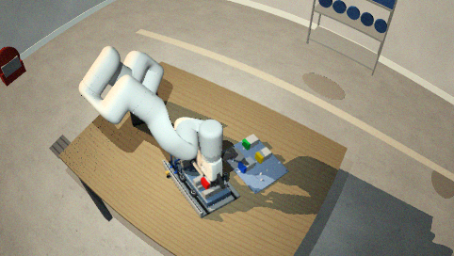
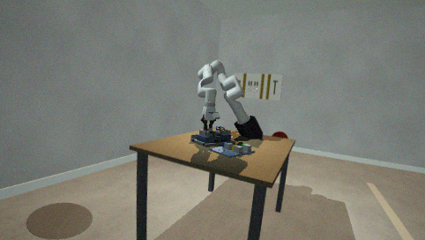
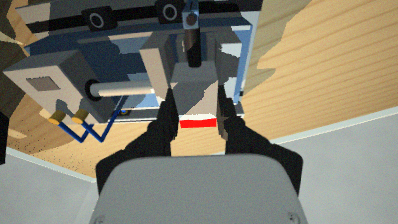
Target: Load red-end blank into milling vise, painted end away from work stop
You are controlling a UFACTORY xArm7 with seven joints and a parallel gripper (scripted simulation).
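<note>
Right now the red-ended blank is 20 mm below my hand. Round my hand: pale push rod 70 mm behind, 60 mm to the left, 50 mm below; dark work stop rod 30 mm ahead, 30 mm to the left, 30 mm below; moving jaw 30 mm behind, 20 mm to the left, 50 mm below.
</note>
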